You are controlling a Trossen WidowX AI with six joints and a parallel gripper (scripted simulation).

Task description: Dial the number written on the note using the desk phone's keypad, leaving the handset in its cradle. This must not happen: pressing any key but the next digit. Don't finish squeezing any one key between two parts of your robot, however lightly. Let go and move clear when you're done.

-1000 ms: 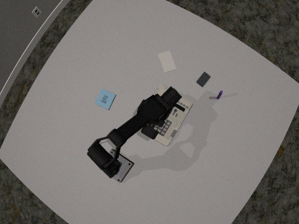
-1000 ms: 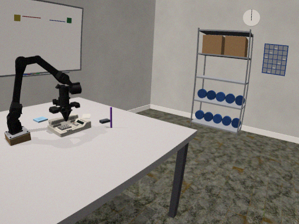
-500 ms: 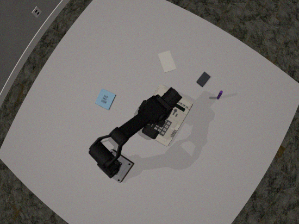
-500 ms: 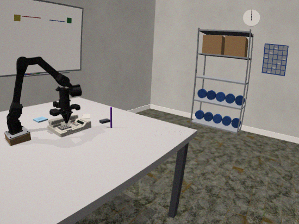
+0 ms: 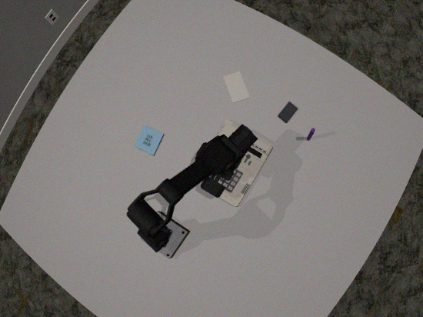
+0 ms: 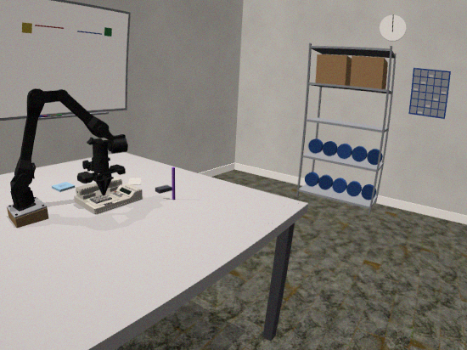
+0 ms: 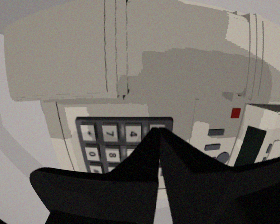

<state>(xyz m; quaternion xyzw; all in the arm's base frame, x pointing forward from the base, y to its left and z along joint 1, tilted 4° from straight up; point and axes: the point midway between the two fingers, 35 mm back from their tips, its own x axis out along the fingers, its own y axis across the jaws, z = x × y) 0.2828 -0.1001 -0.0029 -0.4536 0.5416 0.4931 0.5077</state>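
Now: the beige desk phone 4 cm below my hand and 2 cm ahead of it. From my hand the other things lie so: purple stick 20 cm ahead, 19 cm to the right; then handset 5 cm to the left, 2 cm below, 2 cm ahead; then white card 26 cm ahead, 9 cm to the left, 6 cm below.
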